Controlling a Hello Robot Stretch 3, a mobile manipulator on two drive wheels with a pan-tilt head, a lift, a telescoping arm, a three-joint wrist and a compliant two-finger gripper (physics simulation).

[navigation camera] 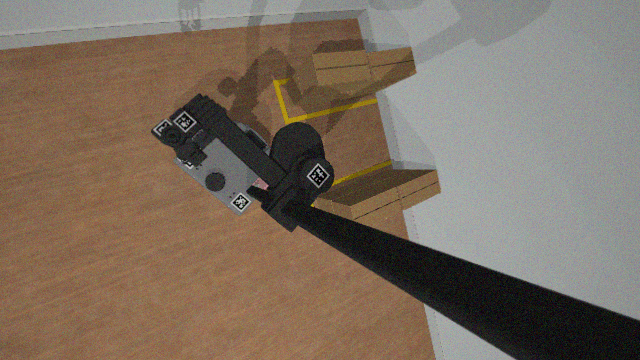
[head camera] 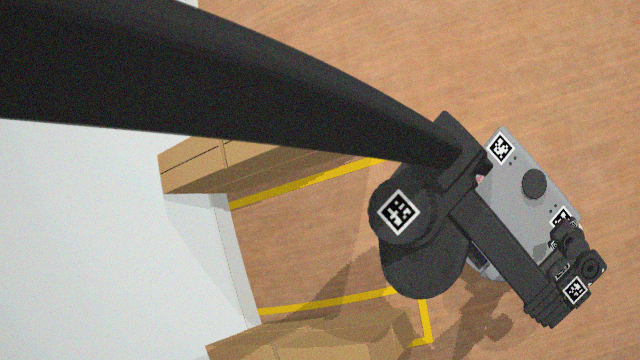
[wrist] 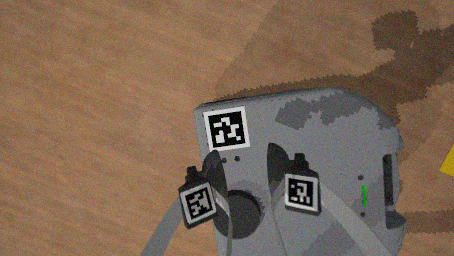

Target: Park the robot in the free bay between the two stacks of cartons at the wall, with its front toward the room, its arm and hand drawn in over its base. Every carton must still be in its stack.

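Pixels of known places: gripper, fingertip midpoint: (wrist: 245,165); robot's base at its link origin: (navigation camera: 215,180) (head camera: 532,184) (wrist: 238,175).
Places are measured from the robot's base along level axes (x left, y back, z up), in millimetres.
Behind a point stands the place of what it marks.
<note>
The bay floor (head camera: 300,245) @[x 393, y 652, z 1 mm] (navigation camera: 357,135) @[x 386, y 707, z 0 mm] lies between two standing carton stacks at the wall. One stack (head camera: 320,340) @[x 94, y 649, z 294 mm] (navigation camera: 345,70) @[x 43, y 654, z 360 mm] is nearer the room corner; the other stack (head camera: 192,170) (navigation camera: 390,200) is partly behind the mast in the head view. My base (head camera: 515,200) @[x 11, y 64, z 160 mm] (navigation camera: 225,165) @[x -18, y 72, z 160 mm] (wrist: 325,155) @[x -71, y 139, z 160 mm] is outside the bay mouth, turned at an angle to the bay lines. Its flat front edge points away from the wall, its mast side toward the bay. The arm (head camera: 505,240) @[x -9, y 91, z 673 mm] (navigation camera: 245,145) @[x -31, y 108, z 673 mm] is drawn in. My gripper (wrist: 245,165) @[x -123, y 22, z 312 mm] is open and empty, over the base.
The wall (head camera: 100,225) @[x 649, y 796, z 608 mm] (navigation camera: 500,200) @[x 841, y 686, z 611 mm] runs behind the bay. A second wall (navigation camera: 100,12) @[x -670, y 176, z 155 mm] meets it in a corner past the farther stack in the navigation view. Yellow floor tape (head camera: 325,177) (navigation camera: 330,111) @[x 176, y 674, z 1 mm] (wrist: 448,167) @[x 47, y 454, z 1 mm] marks the bay sides and the area at the stacks.
</note>
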